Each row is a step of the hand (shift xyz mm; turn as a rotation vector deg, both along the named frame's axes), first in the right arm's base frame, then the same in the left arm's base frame.
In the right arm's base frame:
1: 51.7 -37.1 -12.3 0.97 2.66 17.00
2: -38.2 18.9 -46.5 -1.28 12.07 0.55
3: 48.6 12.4 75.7 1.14 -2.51 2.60
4: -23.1 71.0 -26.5 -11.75 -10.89 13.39
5: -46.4 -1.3 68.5 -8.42 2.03 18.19
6: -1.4 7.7 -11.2 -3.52 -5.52 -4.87
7: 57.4 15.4 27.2 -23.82 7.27 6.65
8: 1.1 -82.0 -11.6 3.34 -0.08 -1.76
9: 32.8 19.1 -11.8 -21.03 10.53 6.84
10: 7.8 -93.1 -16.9 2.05 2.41 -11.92
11: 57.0 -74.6 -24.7 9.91 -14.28 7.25
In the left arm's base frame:
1: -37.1 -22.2 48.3 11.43 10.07 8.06
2: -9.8 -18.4 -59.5 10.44 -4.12 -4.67
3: 52.1 19.1 71.9 -0.69 2.23 2.98
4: 45.1 -35.9 -54.4 -2.13 20.77 0.30
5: 35.1 74.8 -4.8 11.39 16.58 1.16
6: 0.4 -10.3 -9.0 -7.33 1.04 -3.43
7: 28.5 -20.9 55.0 9.33 15.17 -18.63
8: -75.3 26.9 21.7 -0.96 -3.11 1.91
9: 10.2 -35.3 15.0 12.22 12.29 -17.31
10: -87.4 24.2 28.2 -4.37 -10.49 -4.80
11: -75.2 -17.6 58.8 -7.95 5.51 16.16

